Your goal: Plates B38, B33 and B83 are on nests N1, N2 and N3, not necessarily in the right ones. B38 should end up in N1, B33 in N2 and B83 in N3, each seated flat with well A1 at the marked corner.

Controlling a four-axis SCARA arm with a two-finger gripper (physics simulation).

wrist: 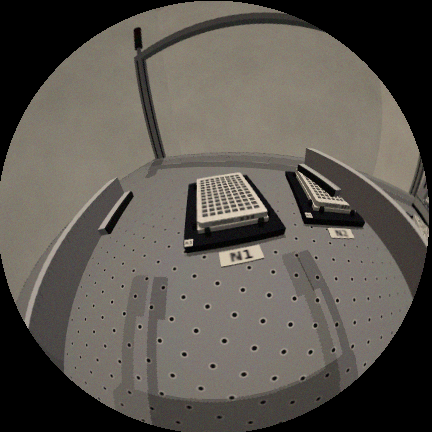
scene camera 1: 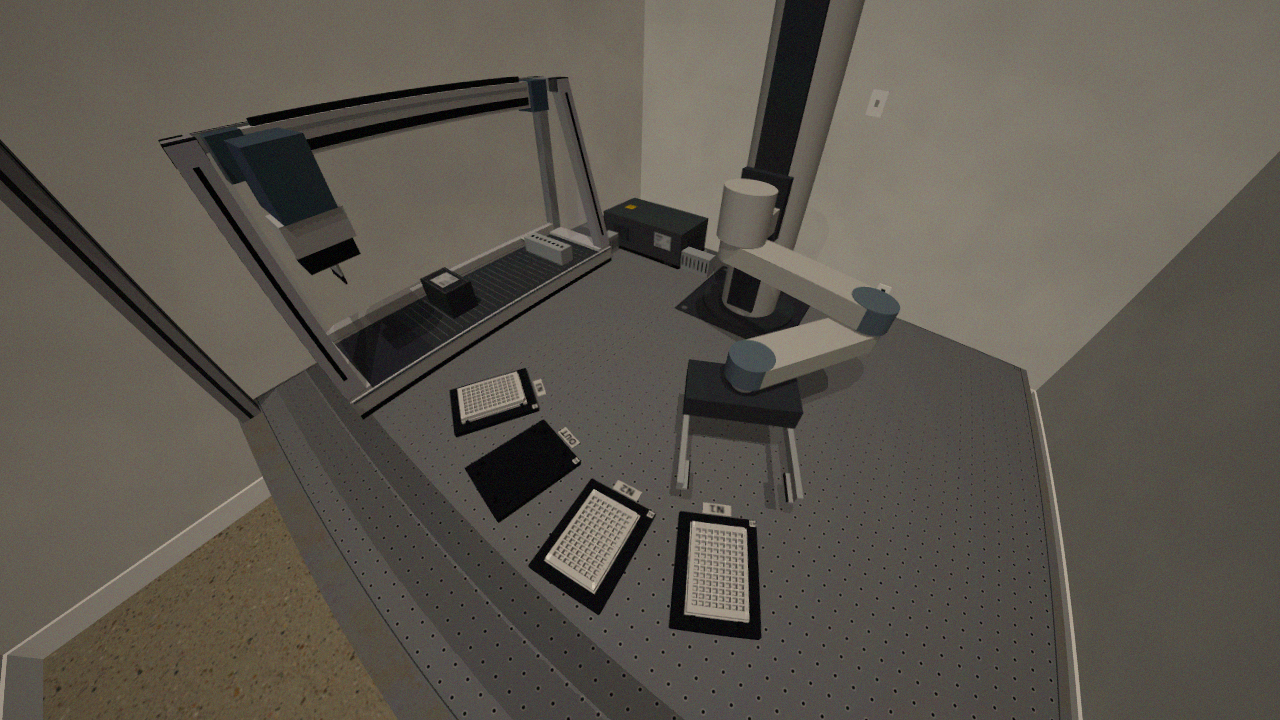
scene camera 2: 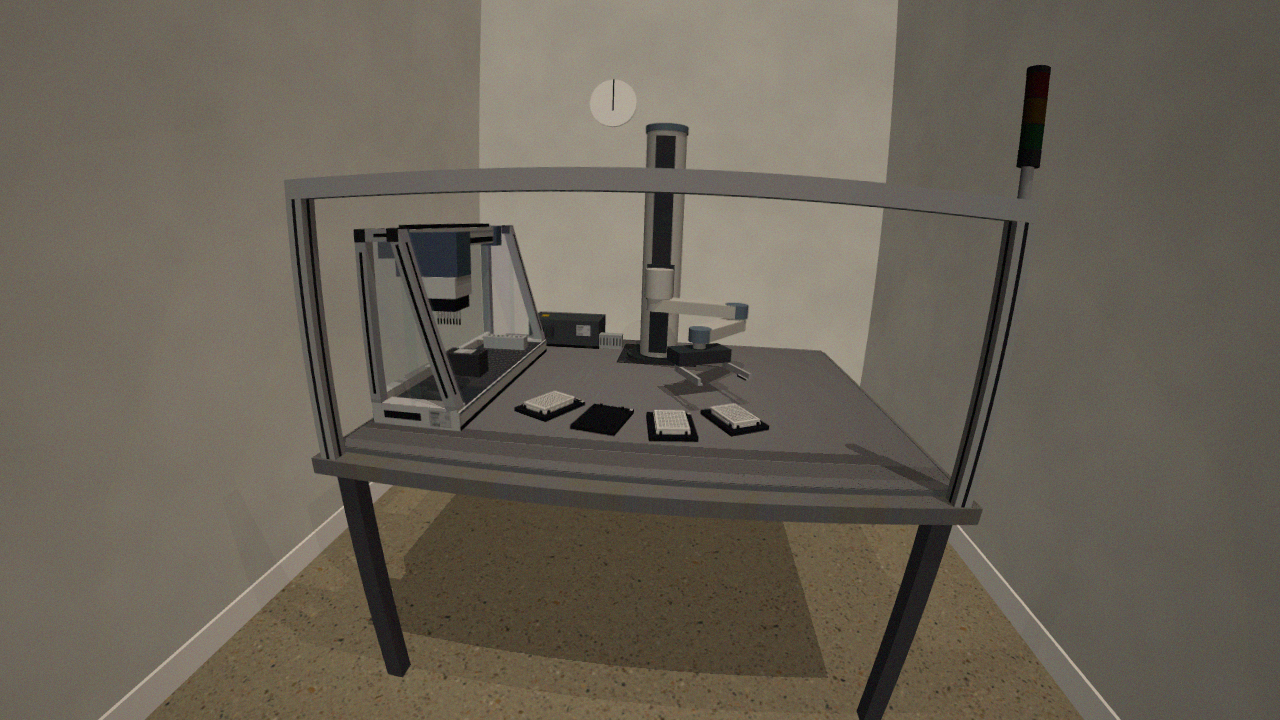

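Where they show: gripper, fingertip midpoint: (wrist: 214, 164) (scene camera 1: 738, 494) (scene camera 2: 725, 379); arm's base, link origin: (scene camera 1: 746, 307) (scene camera 2: 658, 357).
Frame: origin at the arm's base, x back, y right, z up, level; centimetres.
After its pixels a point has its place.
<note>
My gripper (scene camera 1: 739, 481) @[x -58.2, y -21.9, z 10.7 cm] (scene camera 2: 720, 377) @[x -58.2, y -21.9, z 10.7 cm] (wrist: 214, 164) @[x -58.2, y -21.9, z 10.7 cm] is open and empty, raised above the table behind nest N1, facing it. A white plate (scene camera 1: 717, 571) @[x -66.6, y -24.5, z 3.7 cm] (scene camera 2: 734, 415) @[x -67.6, y -24.2, z 3.8 cm] (wrist: 227, 197) @[x -64.5, y -23.4, z 3.7 cm] lies on black nest N1 (scene camera 1: 678, 582) @[x -70.6, y -20.8, z 2.5 cm] (wrist: 240, 240) @[x -59.0, y -20.3, z 2.0 cm]. A second white plate (scene camera 1: 593, 540) @[x -73.3, y -7.6, z 3.1 cm] (scene camera 2: 671, 421) @[x -74.4, y -7.5, z 3.9 cm] (wrist: 316, 195) @[x -67.8, y -10.3, z 3.9 cm] lies on nest N2 (scene camera 1: 572, 586) @[x -79.8, y -9.3, z 2.5 cm], partly hidden by a finger in the wrist view. A third white plate (scene camera 1: 491, 396) @[x -65.1, y 26.2, z 3.8 cm] (scene camera 2: 549, 402) @[x -66.3, y 26.7, z 3.6 cm] lies on nest N3 (scene camera 1: 458, 428) @[x -73.6, y 26.0, z 2.5 cm]. All three look flat. Their codes and A1 wells cannot be read.
The bare black OUT nest (scene camera 1: 523, 470) @[x -71.6, y 9.6, z 2.5 cm] (scene camera 2: 602, 418) @[x -72.2, y 10.7, z 2.5 cm] lies between N2 and N3. A gantry frame (scene camera 1: 456, 360) @[x -62.5, y 44.1, z 1.3 cm] with a pipetting head (scene camera 1: 286, 179) @[x -74.5, y 46.5, z 44.9 cm] stands at the left. A dark box (scene camera 1: 656, 231) @[x 3.5, y 33.8, z 11.4 cm] stands at the back, near the arm's column (scene camera 1: 810, 125) @[x -5.6, y -5.1, z 47.3 cm].
</note>
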